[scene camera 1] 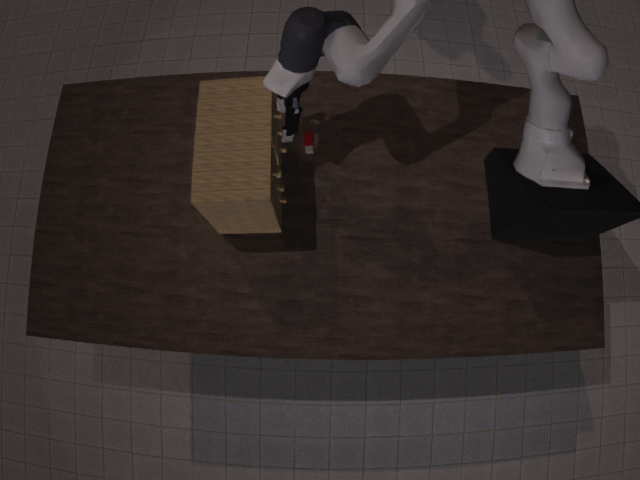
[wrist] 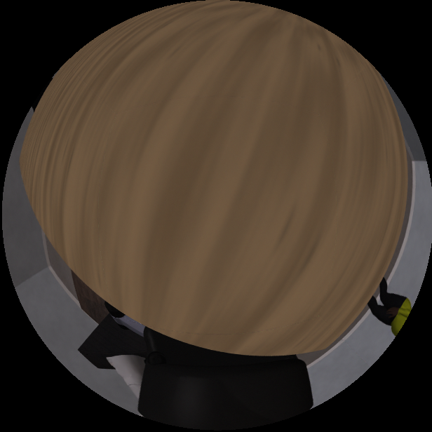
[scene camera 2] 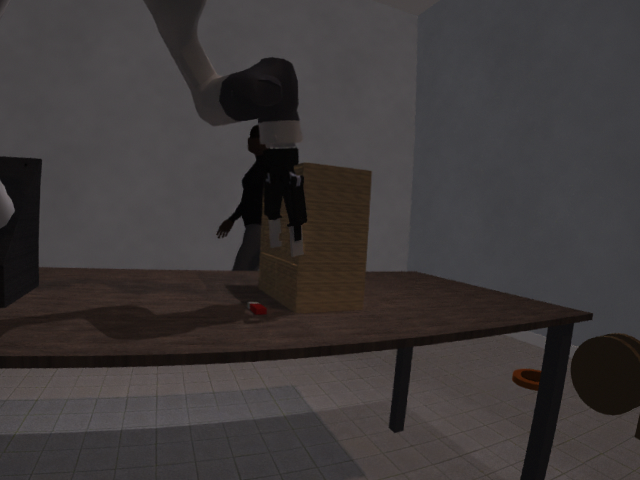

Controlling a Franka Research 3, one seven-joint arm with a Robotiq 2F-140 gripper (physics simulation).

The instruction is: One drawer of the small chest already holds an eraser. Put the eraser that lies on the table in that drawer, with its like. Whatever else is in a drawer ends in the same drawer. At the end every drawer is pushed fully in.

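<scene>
The eraser (scene camera 1: 308, 140) (scene camera 2: 257, 308), red with a white end, lies on the table in front of the chest. The small wooden chest (scene camera 1: 232, 139) (scene camera 2: 333, 237) (wrist: 215, 175) stands upright, with small handles (scene camera 1: 282, 200) along its front. My gripper (scene camera 1: 287, 135) (scene camera 2: 285, 249) points down at the chest's front, above table height and a little beyond the eraser. Its fingers stand apart, shut on a drawer handle; the handle itself is hidden between them. No drawer shows clearly pulled out. The drawers' insides and the other eraser are hidden. Wood fills most of the wrist view.
The dark wooden table (scene camera 1: 387, 289) (scene camera 2: 155, 330) carries the chest. The arm's black base block (scene camera 1: 542, 222) stands at the right in scene camera 1. My arm reaches over the table's far side in that view. A person (scene camera 2: 250, 206) stands behind the table.
</scene>
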